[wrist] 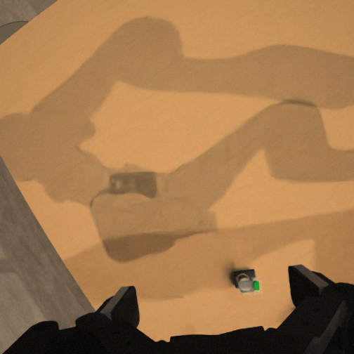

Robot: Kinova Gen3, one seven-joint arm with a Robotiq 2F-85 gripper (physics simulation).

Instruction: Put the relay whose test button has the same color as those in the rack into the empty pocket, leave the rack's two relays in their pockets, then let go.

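Observation:
A small relay (244, 282) with a dark base, a clear top and a green test button stands on the tan table top, at the lower right of the wrist view. My gripper (212, 293) is open and empty, its two fingertips wide apart at the bottom of the view. The relay lies between the fingertips in the picture, nearer the right one, and looks well below them. The rack with its two relays and the empty pocket does not show in this view.
The tan table top (280, 200) carries broad shadows of the arm. Its edge runs down the left side, with grey floor (25, 260) beyond. Another grey stretch and part of a round shape show at the top left corner.

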